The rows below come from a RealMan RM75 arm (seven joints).
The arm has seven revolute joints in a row. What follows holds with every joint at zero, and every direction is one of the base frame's. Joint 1 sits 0.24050 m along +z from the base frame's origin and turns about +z. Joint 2 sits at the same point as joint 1 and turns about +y. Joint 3 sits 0.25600 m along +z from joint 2 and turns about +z. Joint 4 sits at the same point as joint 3 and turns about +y. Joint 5 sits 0.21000 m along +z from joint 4 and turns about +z. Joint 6 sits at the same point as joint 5 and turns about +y. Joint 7 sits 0.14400 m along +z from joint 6 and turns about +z. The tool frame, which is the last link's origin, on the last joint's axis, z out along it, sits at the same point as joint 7; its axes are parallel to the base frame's.
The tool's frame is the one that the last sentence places.
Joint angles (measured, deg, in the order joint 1, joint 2, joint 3, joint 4, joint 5, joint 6, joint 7), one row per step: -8.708, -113.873, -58.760, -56.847, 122.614, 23.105, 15.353; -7.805, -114.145, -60.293, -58.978, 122.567, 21.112, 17.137; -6.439, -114.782, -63.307, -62.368, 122.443, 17.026, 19.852; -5.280, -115.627, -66.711, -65.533, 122.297, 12.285, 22.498; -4.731, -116.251, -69.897, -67.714, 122.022, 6.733, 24.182; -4.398, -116.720, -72.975, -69.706, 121.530, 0.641, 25.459; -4.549, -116.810, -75.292, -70.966, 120.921, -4.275, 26.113; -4.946, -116.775, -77.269, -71.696, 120.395, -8.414, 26.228; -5.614, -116.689, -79.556, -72.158, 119.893, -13.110, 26.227; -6.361, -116.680, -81.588, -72.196, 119.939, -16.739, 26.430; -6.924, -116.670, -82.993, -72.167, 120.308, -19.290, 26.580; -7.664, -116.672, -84.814, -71.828, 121.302, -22.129, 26.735
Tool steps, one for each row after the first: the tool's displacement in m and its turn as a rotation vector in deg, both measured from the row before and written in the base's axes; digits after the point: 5 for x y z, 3 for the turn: 0.00394, 0.00063, 0.00291, -0.082, 0.061, 0.032; 0.00573, 0.00177, 0.00528, -0.434, -0.200, 0.399; 0.00519, 0.00235, 0.00568, -0.749, -0.280, 0.496; 0.00208, 0.00212, 0.00340, -1.941, -0.578, 0.896; 0.00182, 0.00144, 0.00277, -2.569, -0.933, 0.860; 0.00148, 0.00175, 0.00257, -2.285, -0.890, 0.526; 0.00080, 0.00187, 0.00236, -1.985, -0.967, 0.542; 0.00025, 0.00217, 0.00254, -2.363, -1.022, 0.665; -0.00052, 0.00231, 0.00242, -1.804, -0.252, 0.406; -0.00057, 0.00146, 0.00156, -1.350, 0.144, 0.192; -0.00260, 0.00182, 0.00234, -1.471, 0.695, 0.387
